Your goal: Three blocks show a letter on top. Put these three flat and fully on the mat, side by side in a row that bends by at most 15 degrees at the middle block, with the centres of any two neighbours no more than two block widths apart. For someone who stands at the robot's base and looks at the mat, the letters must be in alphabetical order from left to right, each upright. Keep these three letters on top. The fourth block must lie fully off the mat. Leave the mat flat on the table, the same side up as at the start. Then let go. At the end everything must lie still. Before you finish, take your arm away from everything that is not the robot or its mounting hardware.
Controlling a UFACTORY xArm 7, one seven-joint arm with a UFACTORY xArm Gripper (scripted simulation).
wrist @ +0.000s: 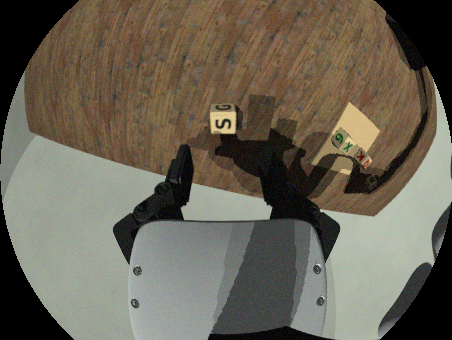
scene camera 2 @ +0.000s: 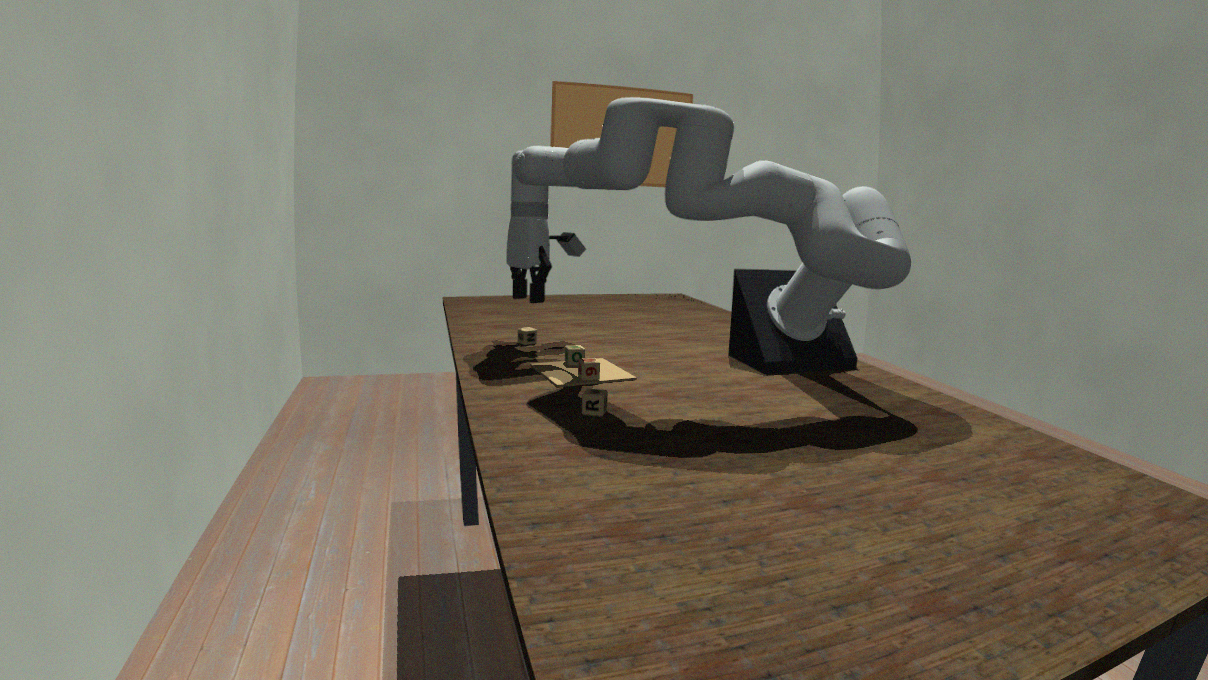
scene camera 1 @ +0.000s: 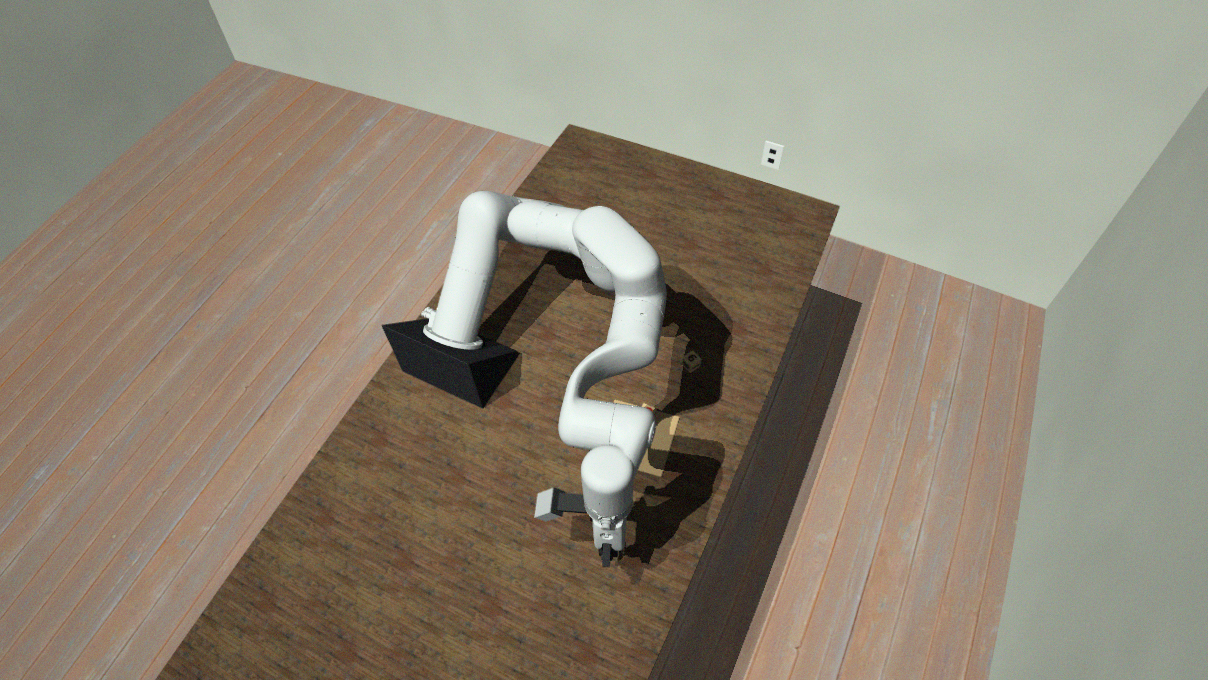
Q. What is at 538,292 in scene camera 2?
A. My gripper.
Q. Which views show the tan mat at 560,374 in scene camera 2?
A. The wrist view, scene camera 2 and scene camera 1: all of them.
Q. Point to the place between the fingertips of my gripper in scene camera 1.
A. At 609,536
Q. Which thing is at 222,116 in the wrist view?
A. An S block.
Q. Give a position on a tan mat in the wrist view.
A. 355,123
